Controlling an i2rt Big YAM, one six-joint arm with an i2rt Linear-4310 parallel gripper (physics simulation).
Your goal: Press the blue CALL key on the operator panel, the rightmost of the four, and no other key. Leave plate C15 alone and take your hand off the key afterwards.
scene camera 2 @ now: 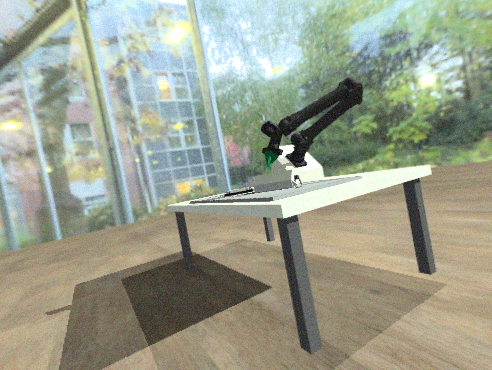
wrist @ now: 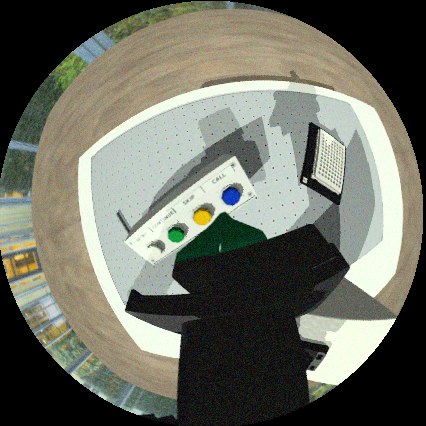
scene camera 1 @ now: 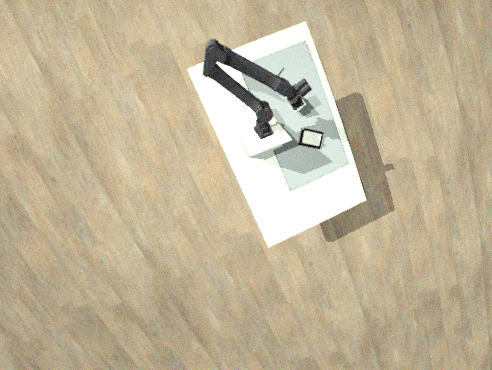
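Pixels of known places: gripper, between the fingertips: [scene camera 2: 268, 166] [wrist: 224, 217]; arm's base, origin of its link: [scene camera 2: 296, 160] [scene camera 1: 263, 131].
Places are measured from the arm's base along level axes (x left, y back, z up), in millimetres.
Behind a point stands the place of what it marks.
Note:
The white operator panel [wrist: 215, 192] @[x 99, y -304, z -61 mm] lies slantwise in the wrist view, with a white, a green [wrist: 176, 234] @[x 168, y -257, z -61 mm], a yellow [wrist: 202, 216] @[x 124, y -275, z -61 mm] and, rightmost, the blue CALL key [wrist: 231, 196] @[x 79, y -294, z -61 mm]. My gripper [wrist: 224, 217] @[x 92, y -272, z -9 mm] [scene camera 2: 269, 165] @[x 92, y -272, z -9 mm] is shut and empty, its green fingers together. In the wrist view the fingertips overlap the panel's lower edge between the yellow and blue keys, and the blue key shows uncovered. In the scene camera 2 view the tips are above table height; their gap to the panel cannot be told. Plate C15 [wrist: 331, 159] @[x -163, y -336, z -106 mm] [scene camera 1: 311, 138] @[x -164, y -333, z -109 mm] sits in a black holder, apart from the gripper.
The perforated grey board [wrist: 150, 135] @[x 224, y -486, z -130 mm] [scene camera 1: 315, 175] @[x -431, y -281, z -130 mm] lies on the white table [scene camera 1: 270, 215] @[x -579, y 143, z -144 mm] [scene camera 2: 360, 180] @[x 517, y -124, z -143 mm]. A thin dark post [wrist: 123, 221] @[x 335, y -299, z -129 mm] stands by the panel's left end. The arm's white base block [scene camera 1: 267, 145] @[x -89, y 29, z 91 mm] is beside the board.

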